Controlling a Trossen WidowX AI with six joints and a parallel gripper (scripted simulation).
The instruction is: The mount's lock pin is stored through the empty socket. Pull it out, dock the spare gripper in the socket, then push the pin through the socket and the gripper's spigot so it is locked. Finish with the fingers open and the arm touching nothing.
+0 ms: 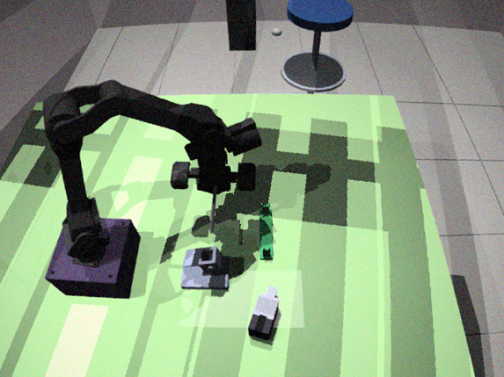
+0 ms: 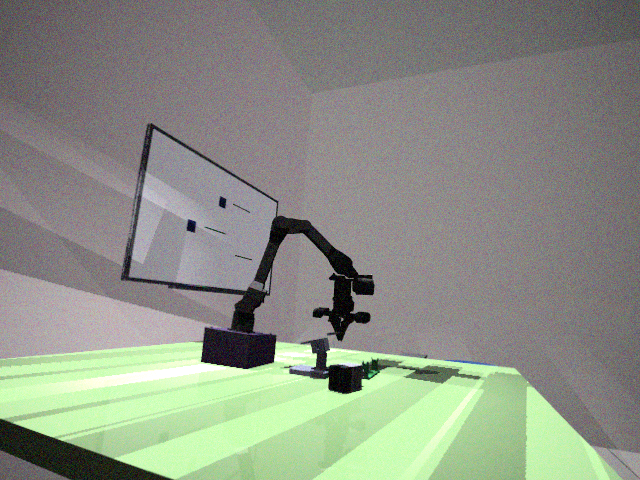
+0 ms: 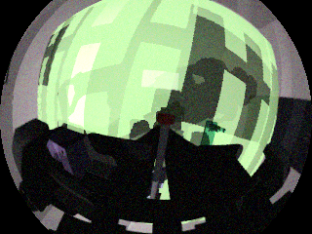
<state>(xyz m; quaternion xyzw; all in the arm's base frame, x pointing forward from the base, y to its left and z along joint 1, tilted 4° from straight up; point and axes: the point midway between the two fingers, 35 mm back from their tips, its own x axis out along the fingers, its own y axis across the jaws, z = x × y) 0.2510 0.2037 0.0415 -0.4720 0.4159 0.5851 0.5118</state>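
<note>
My gripper tip is now 13 cm short of the green fixture, 5 cm to the left of it and 6 cm above it. Round my gripper tip: spare gripper 15 cm ahead, 26 cm to the right, 6 cm below; then grey mount 1 cm ahead, 17 cm to the right, 3 cm below.
</note>
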